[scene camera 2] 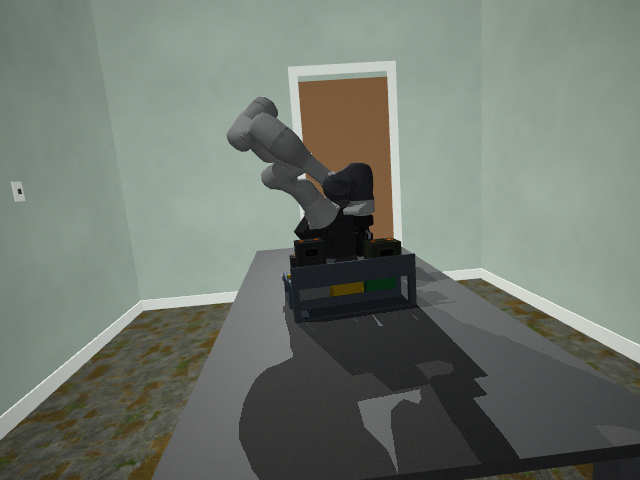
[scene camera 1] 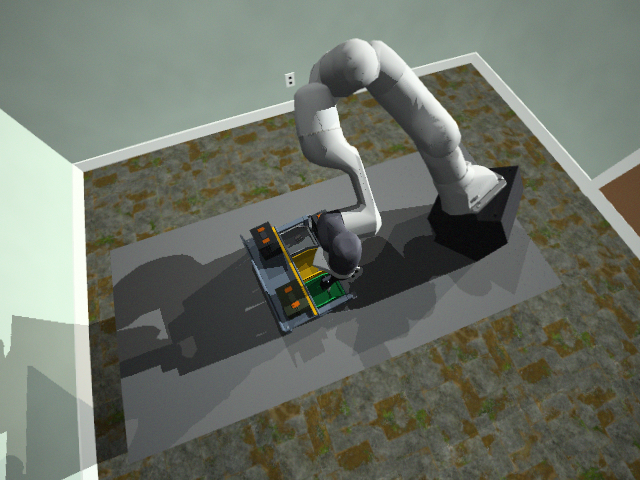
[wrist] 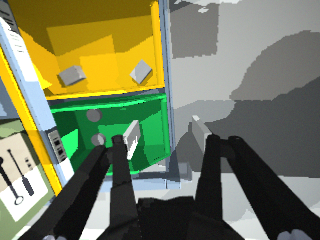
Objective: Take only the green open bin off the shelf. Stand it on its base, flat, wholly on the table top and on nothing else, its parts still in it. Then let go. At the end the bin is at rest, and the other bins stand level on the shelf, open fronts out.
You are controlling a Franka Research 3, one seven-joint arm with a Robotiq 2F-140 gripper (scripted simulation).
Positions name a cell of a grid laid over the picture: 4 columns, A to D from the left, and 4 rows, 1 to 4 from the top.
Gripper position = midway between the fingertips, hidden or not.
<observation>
I see my gripper (wrist: C3), a yellow bin (wrist: B1) and a green open bin (wrist: A3).
</observation>
